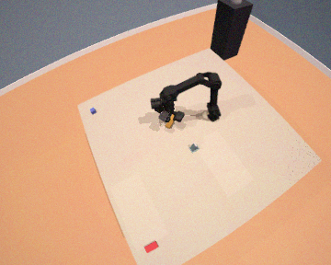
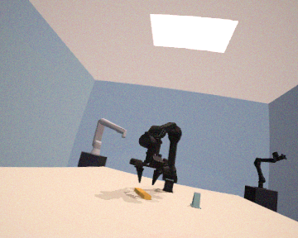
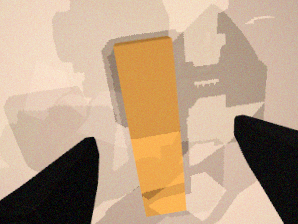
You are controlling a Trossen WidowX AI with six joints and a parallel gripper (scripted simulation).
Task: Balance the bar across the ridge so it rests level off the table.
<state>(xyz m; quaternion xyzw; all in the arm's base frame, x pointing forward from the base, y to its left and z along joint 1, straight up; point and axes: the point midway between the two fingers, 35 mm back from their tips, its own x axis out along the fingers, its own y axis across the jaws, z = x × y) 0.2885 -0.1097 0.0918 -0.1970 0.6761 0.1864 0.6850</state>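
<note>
Now: gripper tip 5 cm above the orange bar, 3 cm past it and 1 cm to the left of it. Round my gripper tip: red block 61 cm to the left, 45 cm ahead, 5 cm below; blue cube 45 cm ahead, 39 cm to the right, 4 cm below.
</note>
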